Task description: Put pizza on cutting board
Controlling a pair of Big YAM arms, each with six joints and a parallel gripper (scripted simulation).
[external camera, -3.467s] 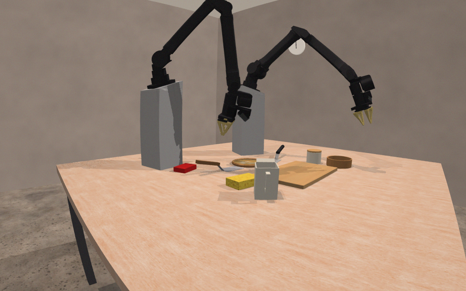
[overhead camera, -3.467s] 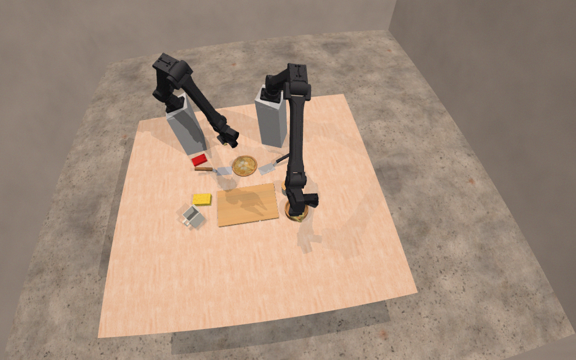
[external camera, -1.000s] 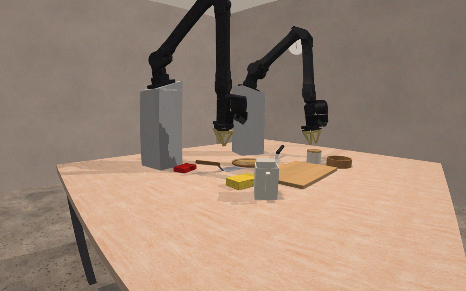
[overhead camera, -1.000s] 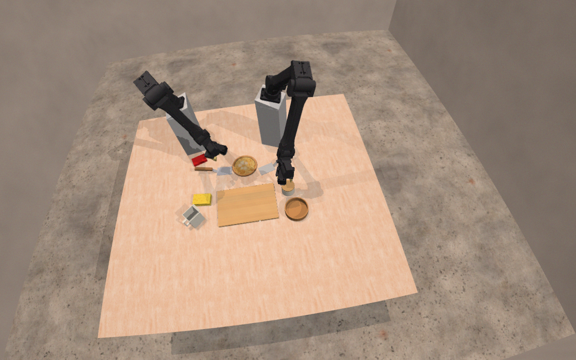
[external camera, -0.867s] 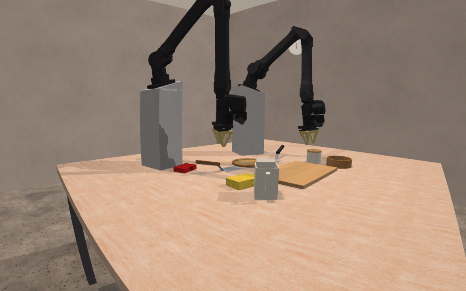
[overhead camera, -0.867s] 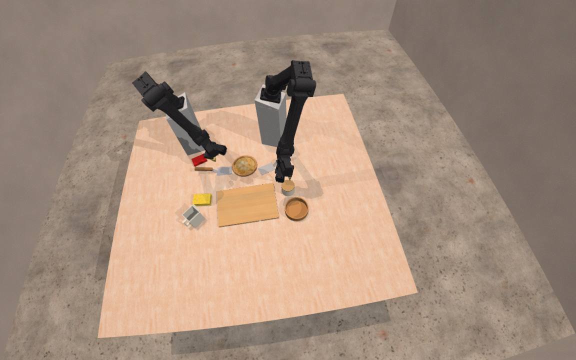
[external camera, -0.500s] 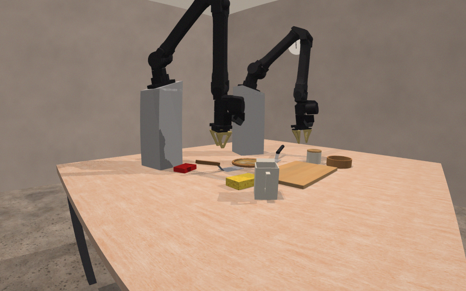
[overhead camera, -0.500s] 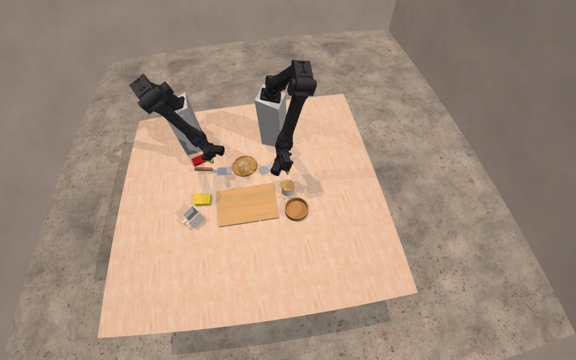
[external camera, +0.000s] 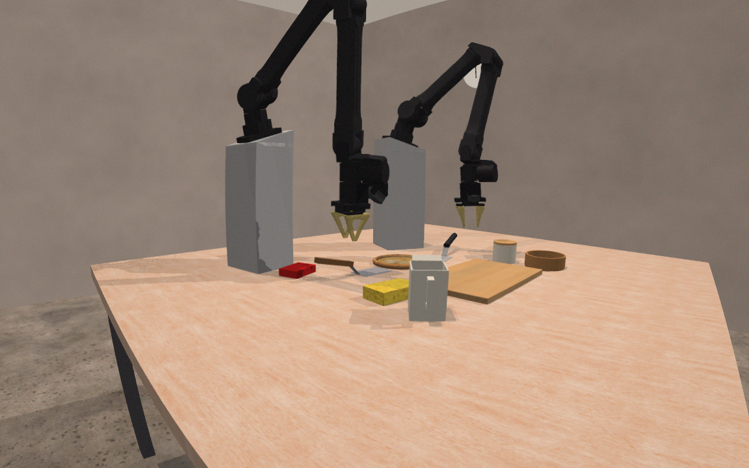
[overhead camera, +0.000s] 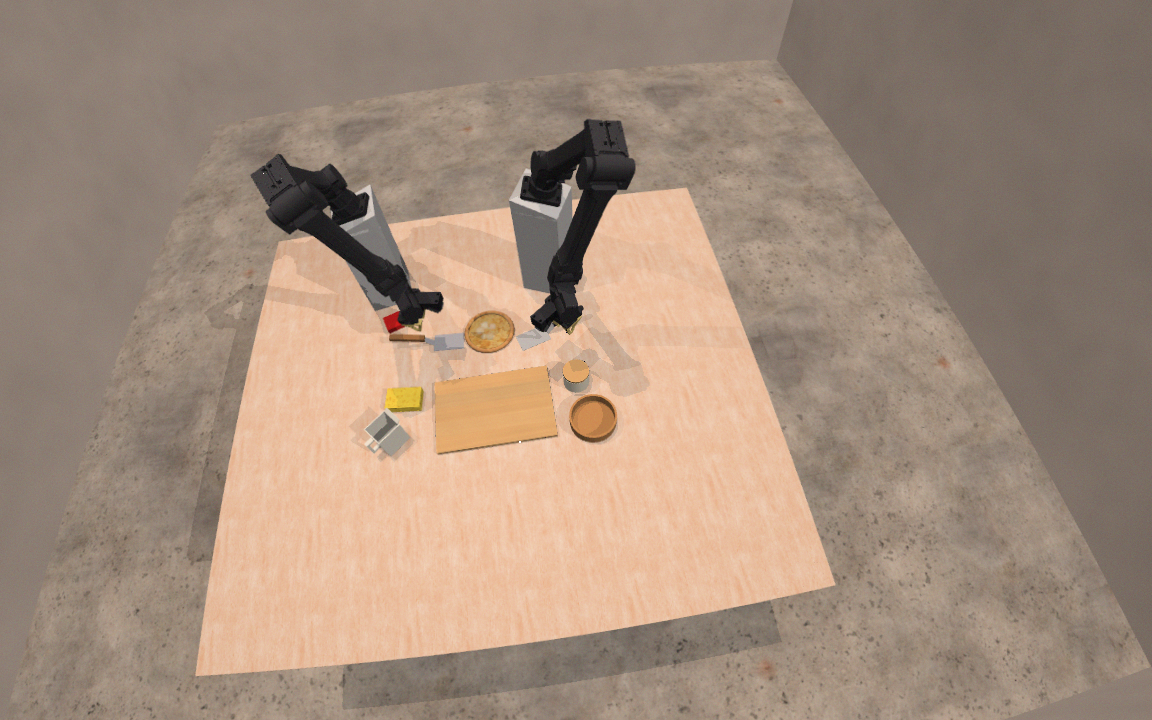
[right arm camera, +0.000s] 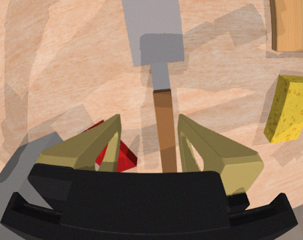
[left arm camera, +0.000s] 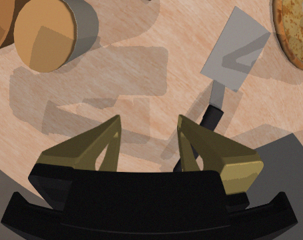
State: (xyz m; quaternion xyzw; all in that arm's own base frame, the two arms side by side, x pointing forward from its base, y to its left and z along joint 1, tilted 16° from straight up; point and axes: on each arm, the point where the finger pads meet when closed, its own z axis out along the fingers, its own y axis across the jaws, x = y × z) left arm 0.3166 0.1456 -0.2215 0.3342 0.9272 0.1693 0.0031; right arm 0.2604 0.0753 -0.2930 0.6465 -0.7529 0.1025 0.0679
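My left gripper is now 8 cm past the black-handled turner, 8 cm above it and 2 cm to the left of it. Also, from my left hand: pizza 25 cm to the right, 10 cm below, 8 cm behind; lidded canister 13 cm ahead, 8 cm below, 2 cm to the left; wooden bowl 27 cm ahead, 10 cm below, 6 cm to the left.
The brown-handled turner is 8 cm below my right hand, 1 cm to the left of it and 1 cm ahead of it. Also, from my right hand: grey mug: 36 cm ahead, 9 cm to the right, 5 cm below; then pizza: 21 cm to the left, 10 cm below, 1 cm behind; then cutting board: 27 cm ahead, 22 cm to the left, 10 cm below.
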